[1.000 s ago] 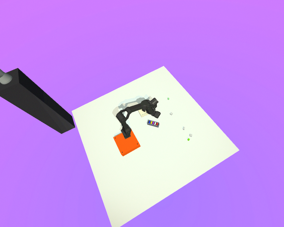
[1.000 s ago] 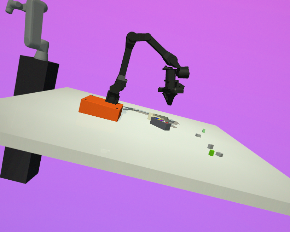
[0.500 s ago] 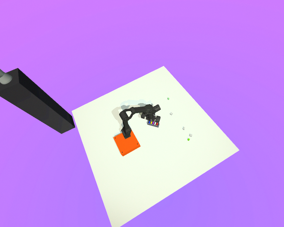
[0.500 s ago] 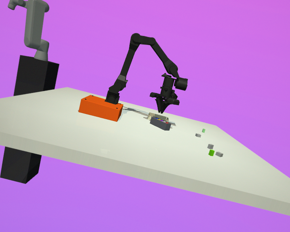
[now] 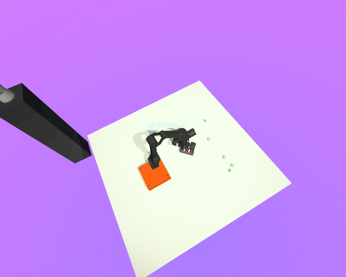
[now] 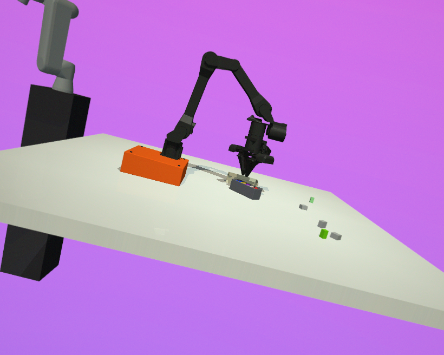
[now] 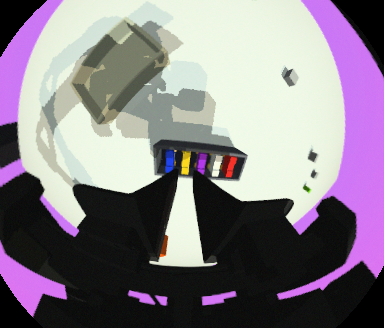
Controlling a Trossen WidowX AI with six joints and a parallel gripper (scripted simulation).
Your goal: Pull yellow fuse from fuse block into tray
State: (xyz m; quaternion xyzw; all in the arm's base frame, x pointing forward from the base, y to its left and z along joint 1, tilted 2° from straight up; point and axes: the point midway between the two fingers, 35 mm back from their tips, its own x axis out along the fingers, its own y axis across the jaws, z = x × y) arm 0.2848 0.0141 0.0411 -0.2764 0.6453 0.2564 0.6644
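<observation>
My gripper tip is now 4 cm above the yellow fuse. Round my gripper tip: beige tray (1 cm ahead, 17 cm to the left, 6 cm below).
</observation>
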